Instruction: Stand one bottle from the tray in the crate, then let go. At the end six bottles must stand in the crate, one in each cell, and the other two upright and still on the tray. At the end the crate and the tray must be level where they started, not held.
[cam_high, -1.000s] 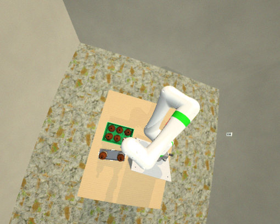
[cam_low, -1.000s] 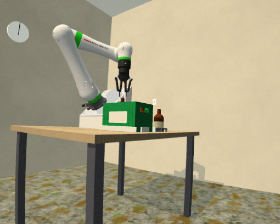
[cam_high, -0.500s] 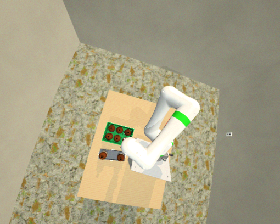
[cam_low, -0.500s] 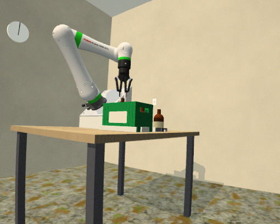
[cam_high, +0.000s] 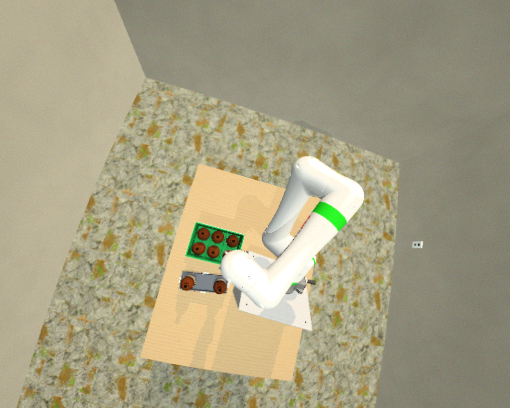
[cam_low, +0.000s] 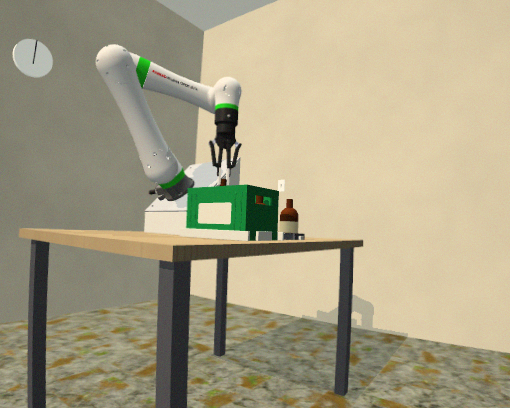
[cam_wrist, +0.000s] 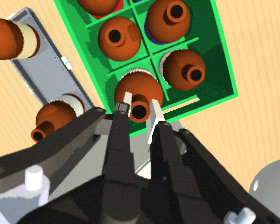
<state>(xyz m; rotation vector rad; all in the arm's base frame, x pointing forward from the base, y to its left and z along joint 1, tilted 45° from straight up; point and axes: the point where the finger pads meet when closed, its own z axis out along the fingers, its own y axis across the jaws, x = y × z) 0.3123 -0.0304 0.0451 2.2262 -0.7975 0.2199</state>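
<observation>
My hand is 9 cm above the brown bottle. From my hand the other things lie so: grey tray 9 cm ahead, 19 cm to the left, 22 cm below; green crate 9 cm ahead, 4 cm to the right, 15 cm below.
</observation>
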